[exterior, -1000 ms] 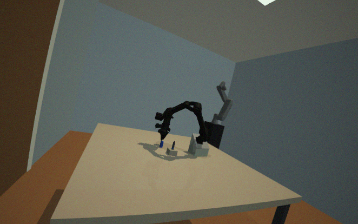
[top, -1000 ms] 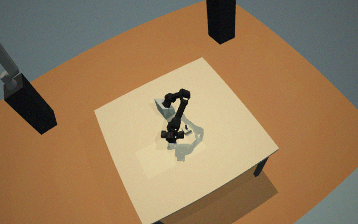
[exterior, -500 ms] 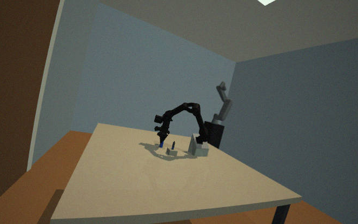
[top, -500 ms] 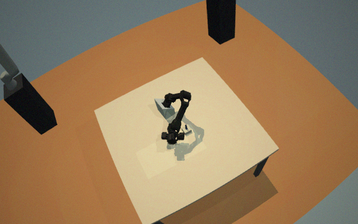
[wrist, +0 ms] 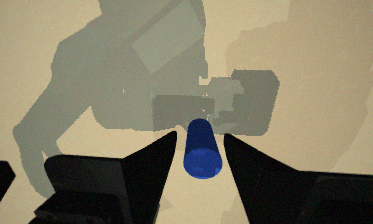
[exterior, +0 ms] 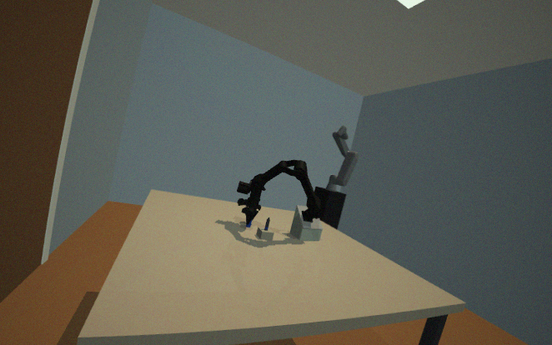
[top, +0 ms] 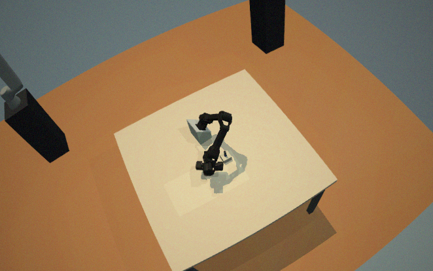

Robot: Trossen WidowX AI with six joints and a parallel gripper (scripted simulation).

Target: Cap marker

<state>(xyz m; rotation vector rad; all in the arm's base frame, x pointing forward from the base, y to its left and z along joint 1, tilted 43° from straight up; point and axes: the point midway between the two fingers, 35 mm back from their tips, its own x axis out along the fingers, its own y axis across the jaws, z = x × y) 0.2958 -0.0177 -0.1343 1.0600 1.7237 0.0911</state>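
Right now the grey holder block is 15 cm to the left of my gripper tip and 4 cm behind it. From my gripper tip the other things lie so: blue cap 1 cm above.
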